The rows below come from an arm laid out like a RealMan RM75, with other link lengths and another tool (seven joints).
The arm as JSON. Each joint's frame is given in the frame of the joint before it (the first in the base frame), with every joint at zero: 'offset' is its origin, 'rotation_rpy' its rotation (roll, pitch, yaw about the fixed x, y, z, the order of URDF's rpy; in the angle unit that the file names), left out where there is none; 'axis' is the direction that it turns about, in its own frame. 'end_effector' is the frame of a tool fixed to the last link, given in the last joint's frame.
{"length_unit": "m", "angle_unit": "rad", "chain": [
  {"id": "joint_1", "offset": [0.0, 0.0, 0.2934], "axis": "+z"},
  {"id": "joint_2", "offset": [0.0, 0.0, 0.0], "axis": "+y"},
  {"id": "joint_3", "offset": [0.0, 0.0, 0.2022], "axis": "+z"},
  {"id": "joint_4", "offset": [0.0, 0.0, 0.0], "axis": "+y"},
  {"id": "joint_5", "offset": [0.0, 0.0, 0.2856], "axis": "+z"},
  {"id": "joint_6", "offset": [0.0, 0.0, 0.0], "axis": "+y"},
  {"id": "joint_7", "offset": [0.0, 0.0, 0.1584], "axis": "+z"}
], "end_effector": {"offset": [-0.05, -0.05, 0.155], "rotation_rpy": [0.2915, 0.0, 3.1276]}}
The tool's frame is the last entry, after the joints.
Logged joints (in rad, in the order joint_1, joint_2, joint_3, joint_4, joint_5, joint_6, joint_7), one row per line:
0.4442 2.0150 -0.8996 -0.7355 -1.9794 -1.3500 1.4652
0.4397 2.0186 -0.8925 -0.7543 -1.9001 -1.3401 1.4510
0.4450 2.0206 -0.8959 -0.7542 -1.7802 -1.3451 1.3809
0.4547 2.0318 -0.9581 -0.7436 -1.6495 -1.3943 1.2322
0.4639 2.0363 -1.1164 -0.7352 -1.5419 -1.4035 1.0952
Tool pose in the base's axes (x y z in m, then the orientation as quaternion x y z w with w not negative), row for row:
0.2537 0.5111 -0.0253 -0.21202 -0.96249 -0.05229 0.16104
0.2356 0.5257 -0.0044 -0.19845 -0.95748 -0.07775 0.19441
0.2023 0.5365 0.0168 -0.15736 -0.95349 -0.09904 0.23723
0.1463 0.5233 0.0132 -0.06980 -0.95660 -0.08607 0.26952
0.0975 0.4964 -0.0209 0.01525 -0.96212 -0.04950 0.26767
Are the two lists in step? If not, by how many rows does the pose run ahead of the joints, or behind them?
They are in step.
